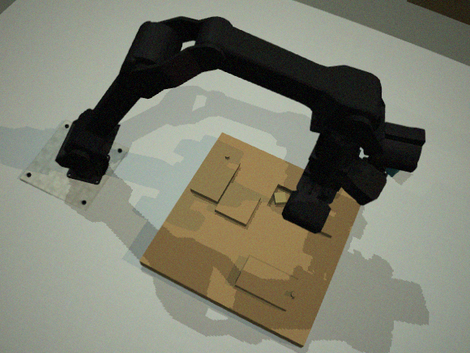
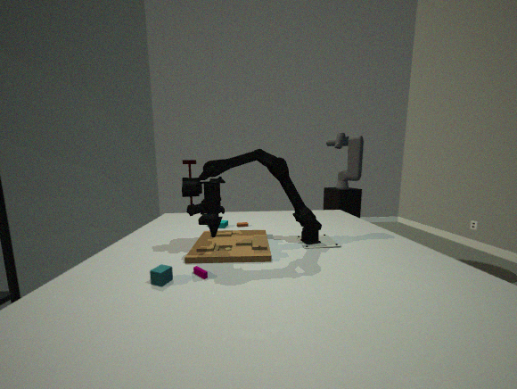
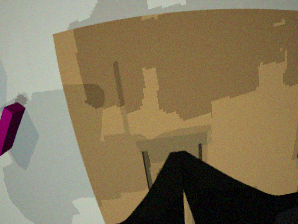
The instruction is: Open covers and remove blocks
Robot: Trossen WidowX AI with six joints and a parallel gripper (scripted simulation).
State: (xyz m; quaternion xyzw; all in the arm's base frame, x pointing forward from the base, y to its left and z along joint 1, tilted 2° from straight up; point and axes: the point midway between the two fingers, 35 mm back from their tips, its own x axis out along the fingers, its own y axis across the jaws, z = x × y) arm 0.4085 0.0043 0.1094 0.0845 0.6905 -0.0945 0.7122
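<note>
The tan puzzle board is 90 mm behind my gripper tip, 60 mm to the right of it and 50 mm below it. From my gripper tip the other things lie so: teal block: 360 mm to the right, 60 mm behind, 50 mm below; then teal cube: 160 mm ahead, 150 mm to the left, 50 mm below; then magenta bar: 150 mm to the left, 60 mm below, 50 mm ahead.
</note>
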